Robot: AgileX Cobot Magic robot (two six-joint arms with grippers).
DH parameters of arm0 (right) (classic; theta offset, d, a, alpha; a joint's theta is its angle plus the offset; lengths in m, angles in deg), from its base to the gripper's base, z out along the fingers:
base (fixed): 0 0 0 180
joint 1: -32.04 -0.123 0 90
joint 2: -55.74 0 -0.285 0
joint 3: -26.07 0 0.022 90
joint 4: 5.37 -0.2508 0 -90
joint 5: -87.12 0 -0.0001 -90
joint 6: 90.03 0.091 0 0
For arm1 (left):
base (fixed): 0 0 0 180
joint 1: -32.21 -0.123 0 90
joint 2: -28.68 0 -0.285 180
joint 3: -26.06 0 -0.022 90
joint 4: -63.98 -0.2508 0 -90
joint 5: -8.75 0 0.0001 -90
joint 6: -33.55 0.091 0 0
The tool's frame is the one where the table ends.
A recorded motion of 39 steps. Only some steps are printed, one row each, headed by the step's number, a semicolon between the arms.
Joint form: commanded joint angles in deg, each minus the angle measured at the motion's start. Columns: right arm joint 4, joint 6, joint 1, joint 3, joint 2, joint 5; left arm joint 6, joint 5, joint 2, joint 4, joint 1, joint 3.
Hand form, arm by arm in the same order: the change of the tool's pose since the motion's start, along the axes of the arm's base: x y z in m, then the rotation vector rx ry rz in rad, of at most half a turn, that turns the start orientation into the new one. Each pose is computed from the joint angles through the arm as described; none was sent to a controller.
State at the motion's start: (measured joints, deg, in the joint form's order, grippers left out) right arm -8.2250 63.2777 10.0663 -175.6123 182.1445 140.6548; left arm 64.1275 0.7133 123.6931 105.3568 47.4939 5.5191
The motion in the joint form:
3: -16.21 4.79 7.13 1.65 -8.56 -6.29; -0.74 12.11 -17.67 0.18 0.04 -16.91
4: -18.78 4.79 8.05 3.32 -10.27 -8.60; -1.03 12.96 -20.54 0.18 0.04 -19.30
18: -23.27 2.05 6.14 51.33 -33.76 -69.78; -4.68 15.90 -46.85 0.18 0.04 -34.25
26: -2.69 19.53 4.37 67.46 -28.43 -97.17; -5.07 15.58 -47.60 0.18 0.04 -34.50
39: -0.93 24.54 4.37 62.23 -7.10 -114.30; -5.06 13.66 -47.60 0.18 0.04 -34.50
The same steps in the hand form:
3: 0.0001 -0.0390 0.0662 0.3661 -0.1056 -0.2717; -0.0728 0.0329 0.0111 -0.0017 -0.1772 0.1331
4: -0.0026 -0.0450 0.0733 0.4186 -0.1318 -0.3055; -0.0847 0.0371 0.0113 -0.0078 -0.1957 0.1444
18: -0.1031 -0.0947 0.0394 0.5013 -0.7674 -0.5357; -0.1776 0.0657 0.0183 -0.1318 -0.4065 0.2020
26: -0.1339 -0.0887 -0.0257 0.5657 -0.8652 -0.4066; -0.1800 0.0660 0.0184 -0.1412 -0.4085 0.2009
39: -0.0948 -0.0754 -0.0963 0.6180 -0.8618 -0.4292; -0.1806 0.0641 0.0161 -0.1407 -0.3817 0.1807

